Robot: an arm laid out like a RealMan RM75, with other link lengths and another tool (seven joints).
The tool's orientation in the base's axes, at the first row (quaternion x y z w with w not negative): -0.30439, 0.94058, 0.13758, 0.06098
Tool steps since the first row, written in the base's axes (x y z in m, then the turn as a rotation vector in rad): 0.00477, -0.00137, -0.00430, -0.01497, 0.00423, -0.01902; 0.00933, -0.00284, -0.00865, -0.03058, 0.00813, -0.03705; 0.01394, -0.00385, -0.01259, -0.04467, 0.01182, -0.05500; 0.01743, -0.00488, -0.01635, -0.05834, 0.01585, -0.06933; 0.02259, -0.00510, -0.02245, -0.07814, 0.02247, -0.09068; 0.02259, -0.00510, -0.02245, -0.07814, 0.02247, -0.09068; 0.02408, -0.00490, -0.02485, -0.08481, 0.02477, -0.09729; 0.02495, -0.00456, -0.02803, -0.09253, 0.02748, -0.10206; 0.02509, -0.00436, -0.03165, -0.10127, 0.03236, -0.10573; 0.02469, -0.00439, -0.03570, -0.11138, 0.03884, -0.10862; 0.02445, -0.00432, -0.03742, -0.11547, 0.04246, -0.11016; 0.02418, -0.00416, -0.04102, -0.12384, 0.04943, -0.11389
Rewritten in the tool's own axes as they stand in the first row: -0.00224, -0.00483, 0.00385, 0.01351, 0.00789, 0.01895; -0.00424, -0.00962, 0.00771, 0.02752, 0.01613, 0.03683; -0.00661, -0.01400, 0.01131, 0.04041, 0.02332, 0.05462; -0.00811, -0.01769, 0.01470, 0.05205, 0.03133, 0.06907; -0.01095, -0.02225, 0.02062, 0.06859, 0.04341, 0.09080; -0.01095, -0.02225, 0.02062, 0.06859, 0.04341, 0.09080; -0.01178, -0.02351, 0.02302, 0.07400, 0.04766, 0.09759; -0.01204, -0.02446, 0.02618, 0.07968, 0.05326, 0.10271; -0.01155, -0.02519, 0.02970, 0.08475, 0.06139, 0.10738; -0.01041, -0.02588, 0.03355, 0.08988, 0.07174, 0.11175; -0.00991, -0.02606, 0.03520, 0.09148, 0.07662, 0.11416; -0.00907, -0.02658, 0.03868, 0.09510, 0.08614, 0.11953
